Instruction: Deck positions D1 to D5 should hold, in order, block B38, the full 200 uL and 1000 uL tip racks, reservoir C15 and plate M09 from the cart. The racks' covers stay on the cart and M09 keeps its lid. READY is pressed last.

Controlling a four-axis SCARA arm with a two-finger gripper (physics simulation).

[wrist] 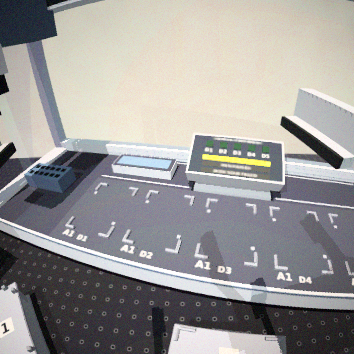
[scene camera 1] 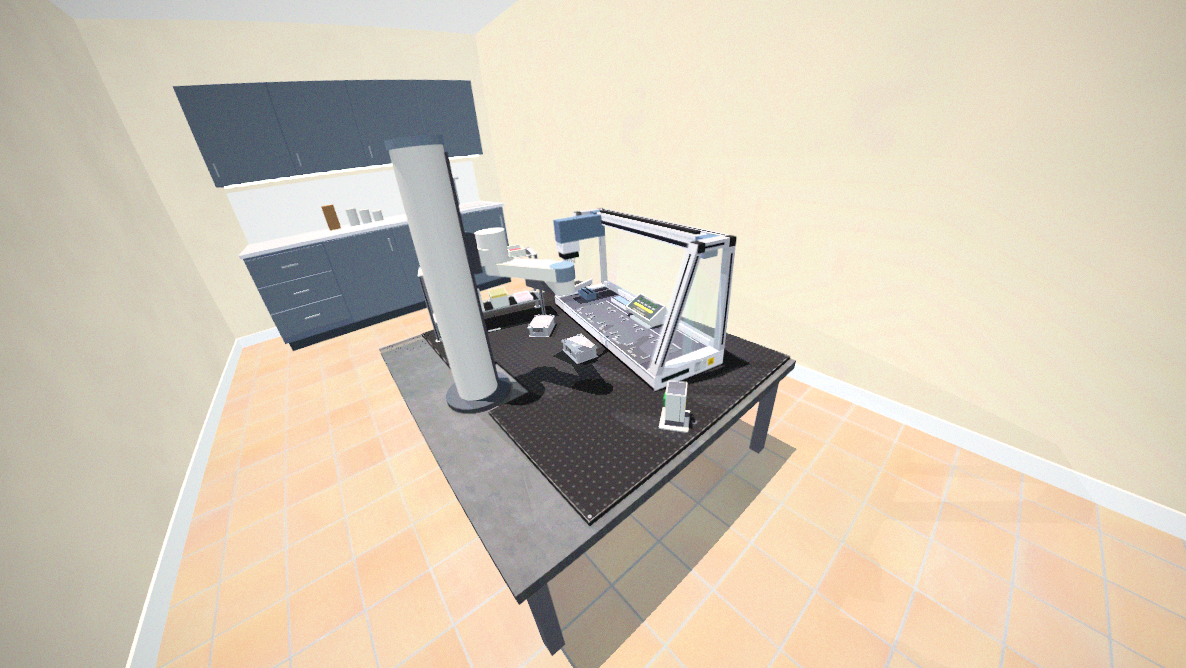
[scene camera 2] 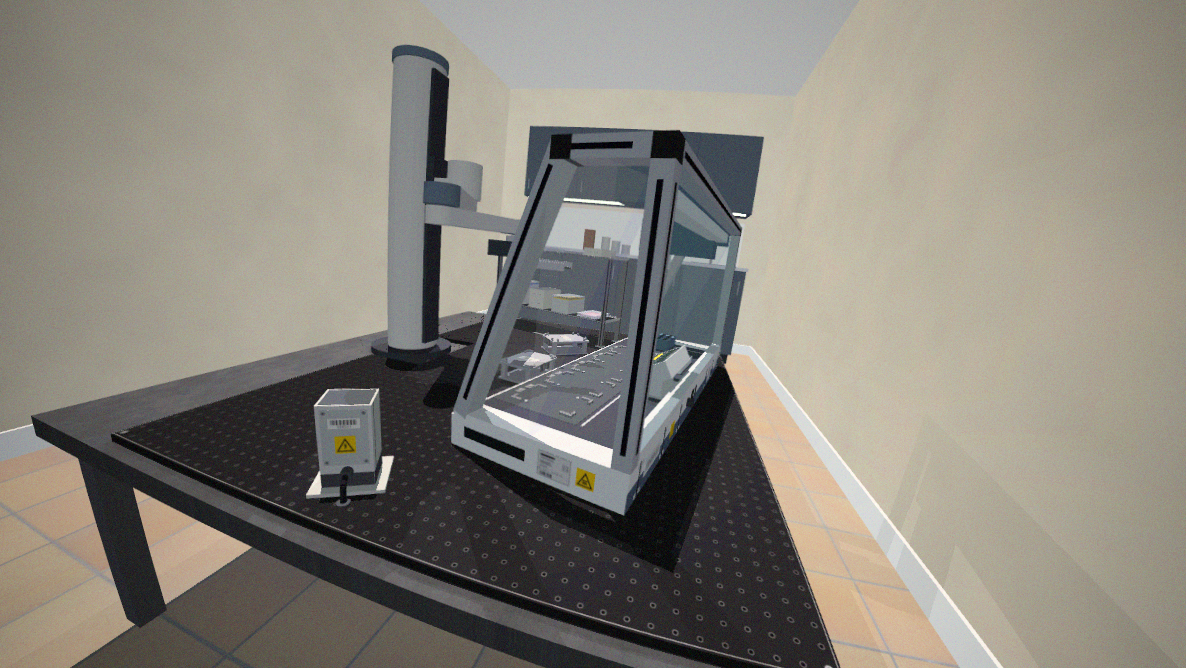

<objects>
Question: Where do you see a tube rack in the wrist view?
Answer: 54, 180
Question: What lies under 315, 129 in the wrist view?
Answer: My gripper.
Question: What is my gripper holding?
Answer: Nothing.
</objects>
